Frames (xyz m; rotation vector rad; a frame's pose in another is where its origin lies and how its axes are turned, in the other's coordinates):
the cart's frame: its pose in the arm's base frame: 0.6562 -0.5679 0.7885 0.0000 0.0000 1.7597
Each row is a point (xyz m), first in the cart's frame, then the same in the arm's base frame.
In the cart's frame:
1: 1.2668 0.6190 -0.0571
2: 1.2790 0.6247 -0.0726
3: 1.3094 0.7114 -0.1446
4: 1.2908 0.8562 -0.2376
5: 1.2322 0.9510 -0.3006
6: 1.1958 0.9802 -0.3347
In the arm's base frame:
1: -0.1897 0.5601 0.7314
2: -0.1976 0.5710 0.7159
3: -0.2884 0.5846 0.6439
4: -0.4272 0.5392 0.5509
5: -0.5093 0.4638 0.4879
6: -0.5311 0.4226 0.4538

